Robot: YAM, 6 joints.
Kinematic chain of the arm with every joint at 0, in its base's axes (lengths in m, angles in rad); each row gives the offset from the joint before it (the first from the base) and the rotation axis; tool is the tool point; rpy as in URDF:
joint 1: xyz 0 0 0.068 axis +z
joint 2: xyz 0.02 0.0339 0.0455 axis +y
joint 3: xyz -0.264 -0.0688 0 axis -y
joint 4: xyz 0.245 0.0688 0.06 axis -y
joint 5: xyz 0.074 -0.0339 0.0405 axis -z
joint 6: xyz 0.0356 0 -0.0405 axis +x
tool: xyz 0 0 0 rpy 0 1.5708 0
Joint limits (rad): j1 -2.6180..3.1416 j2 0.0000..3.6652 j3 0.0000..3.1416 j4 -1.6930..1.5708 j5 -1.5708..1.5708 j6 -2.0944..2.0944
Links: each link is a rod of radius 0.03 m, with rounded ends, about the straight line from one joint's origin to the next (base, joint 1, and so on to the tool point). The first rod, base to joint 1, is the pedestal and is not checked.
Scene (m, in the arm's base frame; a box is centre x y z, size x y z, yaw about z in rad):
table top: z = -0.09
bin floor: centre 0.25 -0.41 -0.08 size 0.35 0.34 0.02 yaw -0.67
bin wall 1: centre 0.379 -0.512 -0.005 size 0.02 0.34 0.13 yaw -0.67
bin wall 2: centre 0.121 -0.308 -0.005 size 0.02 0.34 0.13 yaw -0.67
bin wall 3: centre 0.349 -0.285 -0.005 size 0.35 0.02 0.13 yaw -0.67
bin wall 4: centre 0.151 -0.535 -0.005 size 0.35 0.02 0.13 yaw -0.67
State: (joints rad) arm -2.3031 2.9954 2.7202 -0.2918 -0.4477 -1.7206
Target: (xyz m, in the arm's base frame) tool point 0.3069 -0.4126 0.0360
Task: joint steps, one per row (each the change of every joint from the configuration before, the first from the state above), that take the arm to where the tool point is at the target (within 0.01 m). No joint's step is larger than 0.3 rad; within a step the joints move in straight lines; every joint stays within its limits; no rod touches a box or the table.
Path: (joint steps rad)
1: 0.2579 -0.1765 -0.0666 -0.0867 -0.1133 0.0188
2: 0.2579 -0.1764 -0.0665 -0.0868 -0.1132 0.0188
3: 0.2579 -0.1765 -0.0666 -0.0867 -0.1133 0.0188
4: 0.2579 -0.1764 -0.0665 -0.0868 -0.1132 0.0187
5: 0.1516 0.2047 -0.1762 -0.0755 0.1682 -0.0375
6: 0.1516 0.2048 -0.1761 -0.0756 0.1683 -0.0376

